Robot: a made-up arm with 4 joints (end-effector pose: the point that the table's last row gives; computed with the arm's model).
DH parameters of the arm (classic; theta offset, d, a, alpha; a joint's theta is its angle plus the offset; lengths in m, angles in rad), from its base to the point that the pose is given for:
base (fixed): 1.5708 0.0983 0 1.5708
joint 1: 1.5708 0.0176 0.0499 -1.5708
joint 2: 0 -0.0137 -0.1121 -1.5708
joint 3: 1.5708 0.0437 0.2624 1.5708
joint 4: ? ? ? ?
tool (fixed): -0.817 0.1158 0 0
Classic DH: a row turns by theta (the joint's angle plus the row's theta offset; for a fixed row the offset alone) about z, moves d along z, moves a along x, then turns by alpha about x.
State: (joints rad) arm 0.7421 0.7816 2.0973 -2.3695
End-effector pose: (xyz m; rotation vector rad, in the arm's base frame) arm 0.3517 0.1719 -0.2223 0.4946 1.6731 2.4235
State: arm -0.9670 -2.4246 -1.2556 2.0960
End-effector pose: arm 0.0390 -0.1134 0.0506 0.7966 0.3386 -0.2446
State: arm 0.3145 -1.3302 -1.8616 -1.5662
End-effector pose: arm 0.1760 -0.2654 0.2662 -0.5572 -2.4573 1.7203
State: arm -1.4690 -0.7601 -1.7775 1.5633
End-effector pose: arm 0.0778 0.0125 0.2335 0.1804 -0.2356 0.7902
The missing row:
joint 4: -0.7538 0 -0.1432 0
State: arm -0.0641 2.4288 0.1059 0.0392
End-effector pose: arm 0.1303 0.1770 0.0569 -0.1244 -2.4274 -0.0331
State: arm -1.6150 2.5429 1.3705 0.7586
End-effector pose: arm 0.1692 0.1889 -0.0611 1.9344 2.3927 -0.3618
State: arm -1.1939 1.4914 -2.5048 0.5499
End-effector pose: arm 0.1440 -0.0872 0.2287 1.2278 0.1478 2.0038
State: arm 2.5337 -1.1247 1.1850 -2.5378
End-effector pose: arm -0.3915 -0.1550 0.3536 0.6766 1.0292 -1.0734
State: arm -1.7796 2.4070 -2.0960 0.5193
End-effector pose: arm 0.1174 0.0753 0.2339 0.4112 0.9038 2.7278
